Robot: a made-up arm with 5 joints.
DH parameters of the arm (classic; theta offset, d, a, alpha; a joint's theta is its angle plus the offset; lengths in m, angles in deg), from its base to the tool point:
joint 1: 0 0.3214 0 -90
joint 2: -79.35 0 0.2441 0
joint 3: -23.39 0 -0.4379 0
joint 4: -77.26 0 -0.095 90
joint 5: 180 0.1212 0 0
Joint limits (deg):
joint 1: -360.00..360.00
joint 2: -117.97..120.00
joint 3: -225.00..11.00
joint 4: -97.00..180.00
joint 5: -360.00..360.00
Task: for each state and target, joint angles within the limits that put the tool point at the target. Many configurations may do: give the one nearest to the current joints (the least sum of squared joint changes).
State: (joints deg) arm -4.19 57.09 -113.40 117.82 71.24
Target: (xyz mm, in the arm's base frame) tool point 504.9 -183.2 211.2
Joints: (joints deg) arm -19.94 44.47 -105.72 132.42 71.24
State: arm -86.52 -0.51 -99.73 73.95 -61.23
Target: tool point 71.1 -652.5 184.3
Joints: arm -83.78 36.96 -92.14 66.11 -61.23
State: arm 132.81 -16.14 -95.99 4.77 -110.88
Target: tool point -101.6 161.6 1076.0
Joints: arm 122.16 -27.54 -107.22 2.78 -110.88
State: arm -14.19 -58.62 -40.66 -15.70 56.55
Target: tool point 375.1 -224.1 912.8
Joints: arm -30.86 -16.63 -90.64 -1.93 56.55
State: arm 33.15 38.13 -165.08 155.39 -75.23
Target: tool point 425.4 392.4 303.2
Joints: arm 42.69 63.82 -146.26 157.47 -75.23
